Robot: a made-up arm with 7 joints. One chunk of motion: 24 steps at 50 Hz.
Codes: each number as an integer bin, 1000 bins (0 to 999) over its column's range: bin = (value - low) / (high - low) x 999, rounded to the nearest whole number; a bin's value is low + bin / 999 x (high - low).
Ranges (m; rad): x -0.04..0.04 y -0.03..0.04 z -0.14..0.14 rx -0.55..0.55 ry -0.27..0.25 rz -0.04..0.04
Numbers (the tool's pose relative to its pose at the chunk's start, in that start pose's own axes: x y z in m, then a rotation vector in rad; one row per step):
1: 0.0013 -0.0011 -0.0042 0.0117 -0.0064 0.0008
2: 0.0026 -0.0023 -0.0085 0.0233 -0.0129 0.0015
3: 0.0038 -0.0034 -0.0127 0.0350 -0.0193 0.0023
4: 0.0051 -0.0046 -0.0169 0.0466 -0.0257 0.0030
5: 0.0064 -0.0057 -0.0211 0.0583 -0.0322 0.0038
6: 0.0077 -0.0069 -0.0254 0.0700 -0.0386 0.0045
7: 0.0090 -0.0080 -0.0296 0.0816 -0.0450 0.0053
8: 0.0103 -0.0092 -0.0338 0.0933 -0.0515 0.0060
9: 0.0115 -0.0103 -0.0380 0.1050 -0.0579 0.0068
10: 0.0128 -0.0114 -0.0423 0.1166 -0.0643 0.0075
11: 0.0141 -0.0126 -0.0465 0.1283 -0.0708 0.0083
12: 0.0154 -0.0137 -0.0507 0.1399 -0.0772 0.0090
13: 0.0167 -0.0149 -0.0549 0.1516 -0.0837 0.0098
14: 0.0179 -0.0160 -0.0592 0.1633 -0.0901 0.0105
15: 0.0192 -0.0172 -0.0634 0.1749 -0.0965 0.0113
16: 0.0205 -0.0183 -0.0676 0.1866 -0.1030 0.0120
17: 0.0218 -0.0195 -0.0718 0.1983 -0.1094 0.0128
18: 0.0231 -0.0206 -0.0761 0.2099 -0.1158 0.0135
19: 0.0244 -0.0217 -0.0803 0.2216 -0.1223 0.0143
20: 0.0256 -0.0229 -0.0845 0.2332 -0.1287 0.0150
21: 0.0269 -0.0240 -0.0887 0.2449 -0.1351 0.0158
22: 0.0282 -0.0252 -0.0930 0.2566 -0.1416 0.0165
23: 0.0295 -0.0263 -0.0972 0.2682 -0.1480 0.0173
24: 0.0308 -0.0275 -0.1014 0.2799 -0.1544 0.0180
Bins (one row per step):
1: 516 412 485 510 506 509
2: 532 395 469 521 494 518
3: 547 380 454 531 482 528
4: 563 362 439 542 469 537
5: 579 347 424 552 457 547
6: 596 330 409 563 445 556
7: 612 314 394 574 432 566
8: 628 297 379 584 420 574
9: 643 281 364 595 407 584
10: 659 265 349 605 395 593
11: 676 248 334 616 383 603
12: 692 233 319 627 370 612
13: 708 215 304 637 358 622
14: 723 200 288 648 346 631
15: 739 183 273 658 333 641
16: 755 167 258 669 321 649
17: 772 150 243 680 309 659
18: 788 134 228 690 296 668
19: 804 118 213 701 284 678
20: 819 101 198 711 271 687
21: 835 86 183 722 259 697
22: 852 69 168 733 247 706
23: 868 53 153 743 234 716
24: 884 36 138 754 222 724

